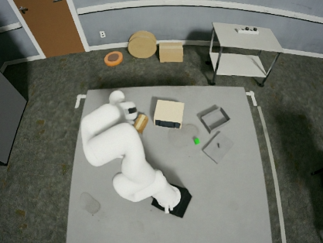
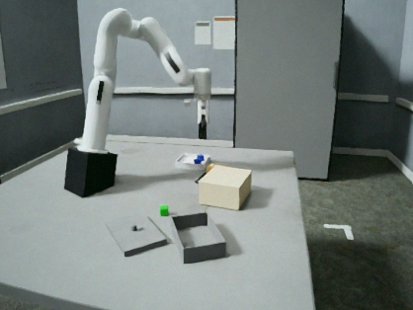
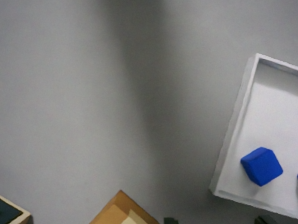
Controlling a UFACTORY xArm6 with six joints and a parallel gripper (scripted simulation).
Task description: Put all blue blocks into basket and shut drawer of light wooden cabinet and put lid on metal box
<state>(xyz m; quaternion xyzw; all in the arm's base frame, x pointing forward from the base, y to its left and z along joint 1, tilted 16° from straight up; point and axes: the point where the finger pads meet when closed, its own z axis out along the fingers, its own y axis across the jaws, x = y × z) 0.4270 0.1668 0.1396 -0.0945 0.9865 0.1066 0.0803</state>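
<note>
Now: the lid 14 cm behind my hand, 56 cm to the right of it and 17 cm below it. The rest, counted from my hand: brown box: 9 cm ahead, 7 cm to the right, 15 cm below; dark-rimmed drawer: 10 cm ahead, 26 cm to the right, 14 cm below; white basket: 6 cm behind, 10 cm to the left, 17 cm below.
</note>
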